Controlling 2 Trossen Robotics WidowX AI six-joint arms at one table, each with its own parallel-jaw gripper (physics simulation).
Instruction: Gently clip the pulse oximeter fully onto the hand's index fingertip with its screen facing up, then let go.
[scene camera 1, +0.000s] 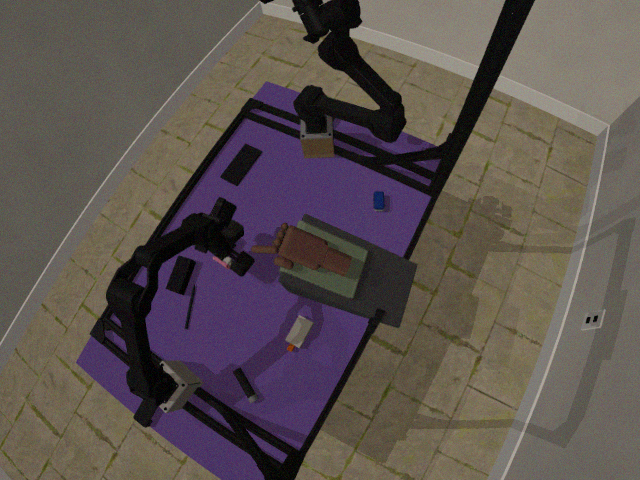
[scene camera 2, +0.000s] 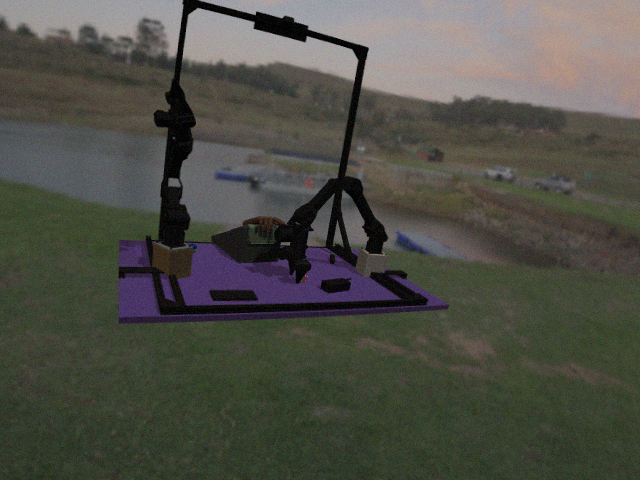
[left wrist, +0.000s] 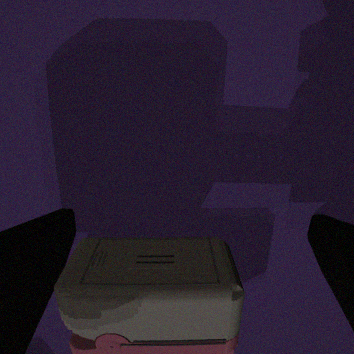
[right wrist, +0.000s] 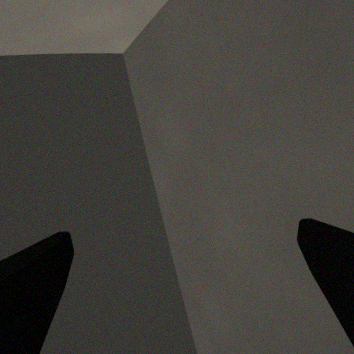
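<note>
My right gripper (scene camera 2: 177, 86) is open and holds nothing; the right wrist view also shows this gripper (right wrist: 186, 236). My left gripper (scene camera 1: 232, 258) is visible, with further views of the left gripper (scene camera 2: 294, 279) and, from its own wrist, the left gripper (left wrist: 194, 223). Also present: a pulse oximeter (left wrist: 111, 287); in the right wrist view the oximeter is out of frame.
</note>
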